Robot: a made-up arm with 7 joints. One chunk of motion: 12 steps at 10 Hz.
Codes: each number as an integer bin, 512 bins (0 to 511) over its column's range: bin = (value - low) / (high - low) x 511, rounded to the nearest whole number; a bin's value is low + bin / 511 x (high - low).
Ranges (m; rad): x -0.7..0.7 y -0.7..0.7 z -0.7..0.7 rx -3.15..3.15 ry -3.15..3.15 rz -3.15..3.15
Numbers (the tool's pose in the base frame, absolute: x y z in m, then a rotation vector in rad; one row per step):
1: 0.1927 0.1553 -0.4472 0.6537 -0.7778 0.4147
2: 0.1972 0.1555 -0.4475 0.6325 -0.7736 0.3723
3: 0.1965 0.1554 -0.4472 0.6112 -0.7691 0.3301
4: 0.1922 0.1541 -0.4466 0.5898 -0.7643 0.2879
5: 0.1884 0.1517 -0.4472 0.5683 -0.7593 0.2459
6: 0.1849 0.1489 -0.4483 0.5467 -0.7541 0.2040
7: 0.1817 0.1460 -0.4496 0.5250 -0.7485 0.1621
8: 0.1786 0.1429 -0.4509 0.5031 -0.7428 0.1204
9: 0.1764 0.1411 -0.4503 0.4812 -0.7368 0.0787
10: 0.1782 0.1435 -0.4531 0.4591 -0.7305 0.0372
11: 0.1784 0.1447 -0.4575 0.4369 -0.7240 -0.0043
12: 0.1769 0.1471 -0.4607 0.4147 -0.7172 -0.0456
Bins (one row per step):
1: 326 312 92 309 192 289
2: 327 312 92 307 193 286
3: 327 312 92 305 193 282
4: 326 312 92 303 194 279
5: 324 311 92 302 194 275
6: 323 310 92 300 194 272
7: 322 309 91 298 195 269
8: 321 308 91 296 195 265
9: 320 307 91 295 196 262
10: 321 308 90 293 196 259
11: 321 308 89 291 197 255
12: 320 309 87 289 197 252

